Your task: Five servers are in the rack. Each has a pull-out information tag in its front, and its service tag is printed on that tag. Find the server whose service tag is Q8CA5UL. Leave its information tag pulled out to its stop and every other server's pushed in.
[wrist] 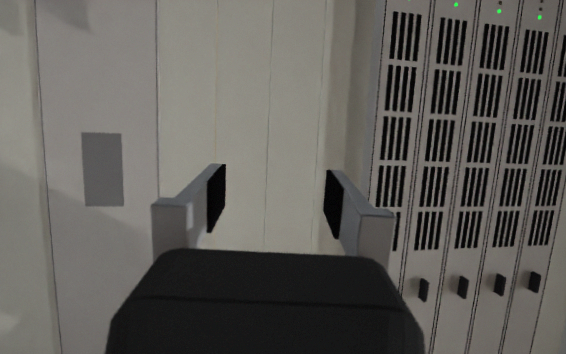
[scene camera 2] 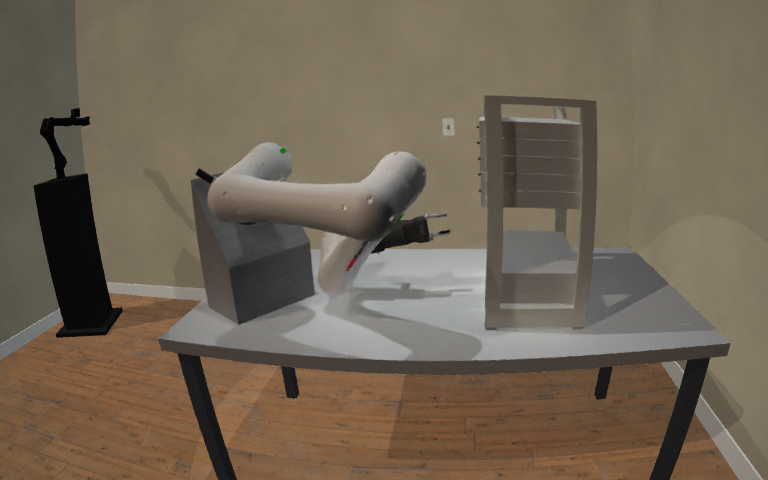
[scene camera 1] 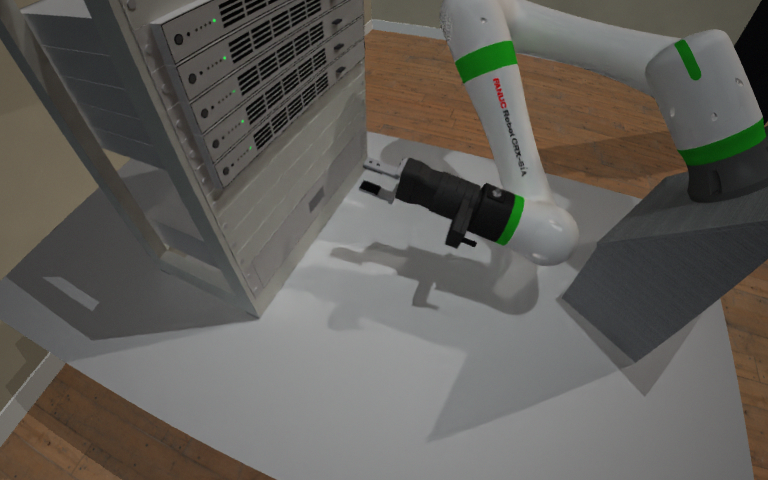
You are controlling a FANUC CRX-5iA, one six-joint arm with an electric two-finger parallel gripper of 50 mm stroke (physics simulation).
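Frame: origin at the arm's base, x ahead, y left, z up, level; metres.
Where they show: gripper, between the fingertips: (wrist: 275, 187) (scene camera 2: 448, 222) (scene camera 1: 363, 173); arm's base, origin of its link: (scene camera 1: 736, 182).
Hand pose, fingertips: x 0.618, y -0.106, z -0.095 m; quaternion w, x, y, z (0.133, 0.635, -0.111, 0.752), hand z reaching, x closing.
Each offset is from my fingertips to the top centre of the thing. "spot": to the spot under its first point. Level surfaces: height alone.
Five grey servers (scene camera 1: 220, 101) (scene camera 2: 540, 147) (wrist: 446, 165) are stacked in the upper part of the rack (scene camera 1: 232, 271) (scene camera 2: 493, 254). They run as upright columns at the right of the wrist view, the last cut off. Small dark tag tabs {spot: dx +0.044, dy -0.149, dz +0.169 m} (scene camera 1: 338, 46) (scene camera 2: 478, 142) (wrist: 462, 287) sit close against the fronts; no tag looks pulled out. No service tag print is readable. My gripper (scene camera 1: 368, 175) (scene camera 2: 447, 223) (wrist: 275, 187) is open and empty, in front of the rack and lower than the servers, facing blank panels.
Blank panels (wrist: 240, 100) and a panel with a grey rectangle {spot: dx +0.105, dy -0.060, dz -0.122 m} (wrist: 102, 170) fill the rack front below the servers. The rack stands on the grey table {dz -0.230 m} (scene camera 1: 396, 396) (scene camera 2: 651, 339). The arm's dark pedestal (scene camera 1: 668, 266) (scene camera 2: 271, 283) stands opposite. A black stand (scene camera 2: 70, 249) is on the floor beyond.
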